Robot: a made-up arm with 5 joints.
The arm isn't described. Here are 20 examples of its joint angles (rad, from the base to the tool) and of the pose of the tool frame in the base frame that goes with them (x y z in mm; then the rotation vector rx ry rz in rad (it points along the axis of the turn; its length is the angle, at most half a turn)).
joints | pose
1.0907 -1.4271 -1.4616 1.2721 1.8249 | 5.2 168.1 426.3 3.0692 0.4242 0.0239
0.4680 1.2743 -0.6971 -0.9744 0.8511 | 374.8 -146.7 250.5 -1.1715 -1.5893 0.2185
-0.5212 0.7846 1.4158 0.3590 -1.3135 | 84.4 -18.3 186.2 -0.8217 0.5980 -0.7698
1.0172 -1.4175 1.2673 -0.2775 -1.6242 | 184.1 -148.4 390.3 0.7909 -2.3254 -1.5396
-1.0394 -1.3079 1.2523 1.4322 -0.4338 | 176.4 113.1 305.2 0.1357 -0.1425 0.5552
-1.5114 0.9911 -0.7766 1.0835 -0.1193 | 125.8 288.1 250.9 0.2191 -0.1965 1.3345
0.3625 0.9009 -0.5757 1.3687 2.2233 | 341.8 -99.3 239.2 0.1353 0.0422 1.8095
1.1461 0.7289 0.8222 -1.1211 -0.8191 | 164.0 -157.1 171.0 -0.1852 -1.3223 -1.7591
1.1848 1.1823 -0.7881 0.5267 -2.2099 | 208.8 -284.7 217.6 -0.4711 0.7915 2.7031
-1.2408 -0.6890 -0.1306 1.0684 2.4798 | 160.8 150.9 485.7 0.9586 1.4158 -2.1217
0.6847 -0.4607 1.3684 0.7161 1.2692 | 190.4 -82.5 209.7 0.0437 0.0311 0.5357
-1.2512 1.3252 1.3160 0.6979 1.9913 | 87.1 -66.3 235.5 -0.8148 -2.2621 -1.9702
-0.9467 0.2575 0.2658 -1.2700 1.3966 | 259.8 207.4 342.7 -0.5203 -2.5589 1.0405
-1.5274 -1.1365 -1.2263 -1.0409 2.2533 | 100.2 -195.4 449.2 -0.5560 -1.5787 -2.0876
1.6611 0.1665 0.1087 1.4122 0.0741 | 73.9 -218.6 288.6 0.0976 0.0869 -1.6336
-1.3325 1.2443 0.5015 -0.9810 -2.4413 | 142.0 136.2 116.9 0.8018 0.2840 -1.0913
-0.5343 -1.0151 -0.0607 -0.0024 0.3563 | 172.6 33.5 555.9 0.3030 -2.6615 0.2752
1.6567 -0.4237 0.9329 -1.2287 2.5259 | 75.9 -206.9 352.4 -2.0466 1.1079 0.4208
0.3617 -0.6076 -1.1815 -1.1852 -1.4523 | 19.2 23.0 544.8 -1.0492 1.6382 -1.3195
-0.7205 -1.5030 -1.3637 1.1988 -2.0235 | -42.4 -136.0 423.6 -3.0179 0.5319 -0.0931
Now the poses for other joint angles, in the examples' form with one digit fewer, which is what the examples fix.
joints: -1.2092 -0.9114 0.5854 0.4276 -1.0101
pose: 176 177 421 1.332 -0.622 0.122
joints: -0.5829 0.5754 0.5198 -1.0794 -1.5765
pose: 301 123 224 1.442 -0.726 -0.817
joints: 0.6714 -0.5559 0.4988 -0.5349 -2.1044
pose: 268 -142 431 1.788 -1.955 -1.393
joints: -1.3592 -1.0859 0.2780 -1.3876 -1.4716
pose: 119 47 524 -2.497 0.329 -0.065
